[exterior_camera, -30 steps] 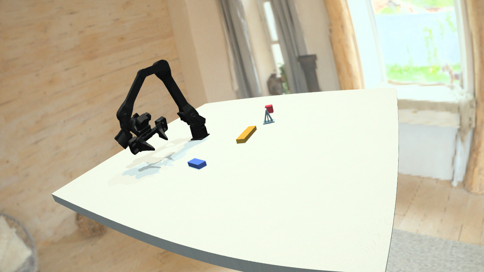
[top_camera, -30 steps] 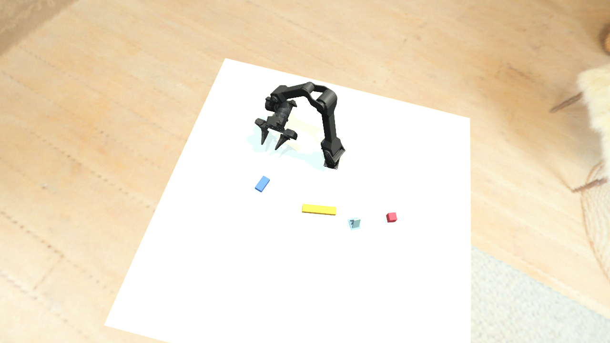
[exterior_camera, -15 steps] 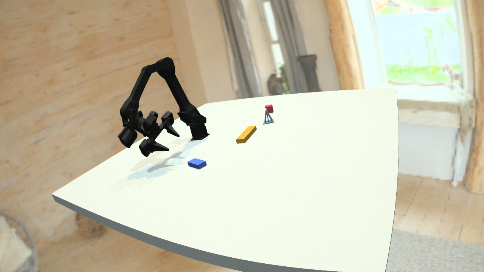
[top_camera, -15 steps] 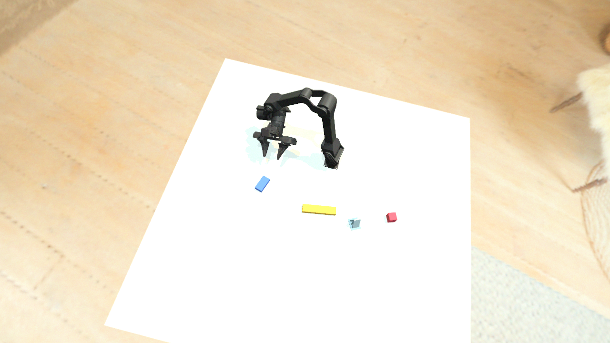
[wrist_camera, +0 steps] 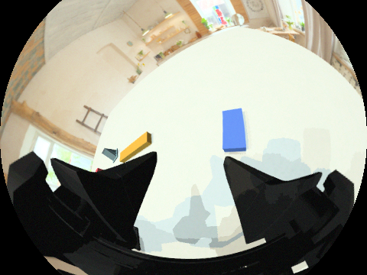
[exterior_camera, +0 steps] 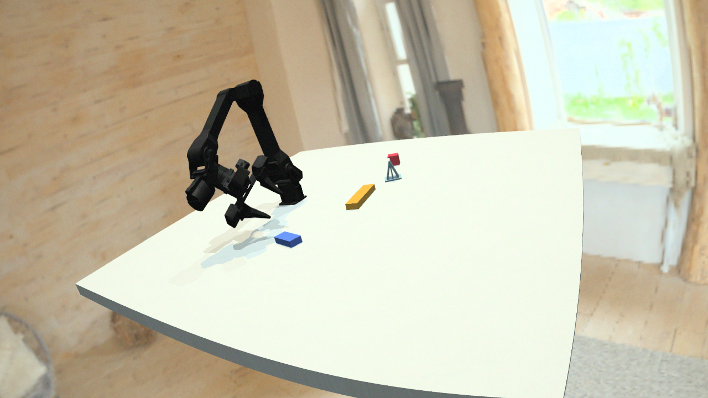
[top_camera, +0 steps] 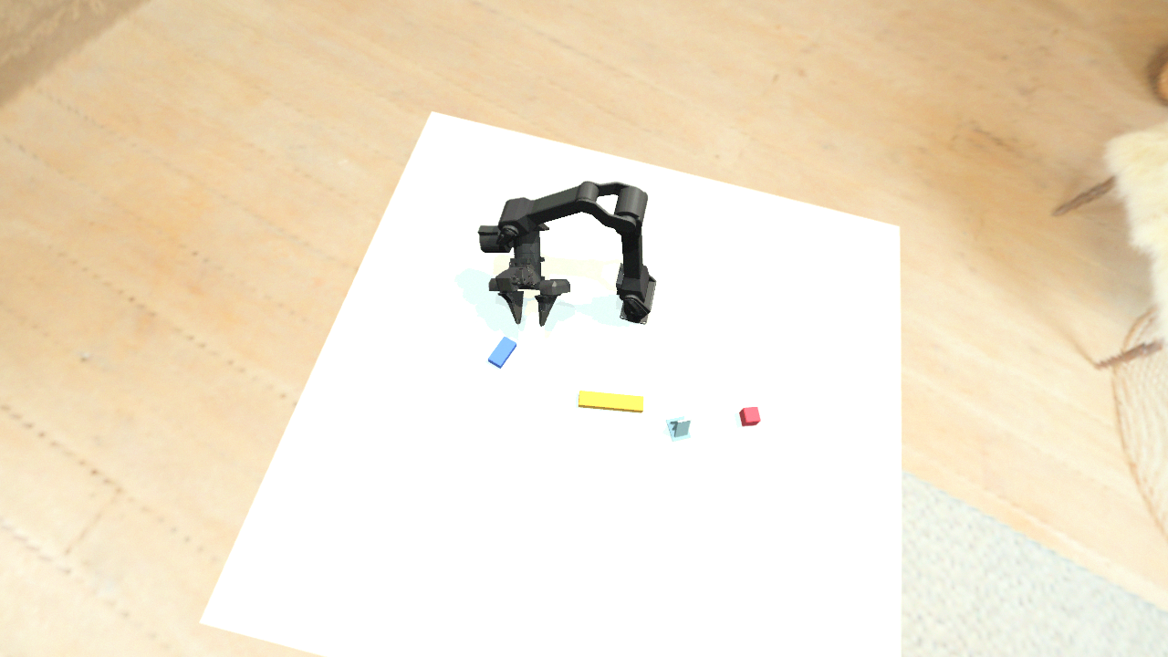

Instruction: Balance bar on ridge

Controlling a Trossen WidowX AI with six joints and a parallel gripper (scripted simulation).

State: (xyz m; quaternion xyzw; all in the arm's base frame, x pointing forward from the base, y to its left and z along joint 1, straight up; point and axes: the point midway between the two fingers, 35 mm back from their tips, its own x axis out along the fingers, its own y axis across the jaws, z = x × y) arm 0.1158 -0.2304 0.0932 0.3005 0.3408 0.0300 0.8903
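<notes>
Now: gripper tip 10 cm short of the yellow bar, 21 cm to the right of it and 6 cm above it. Round my gripper tip: red cube (6 cm ahead, 52 cm to the left, 6 cm below); blue flat block (5 cm ahead, 5 cm to the right, 6 cm below).
</notes>
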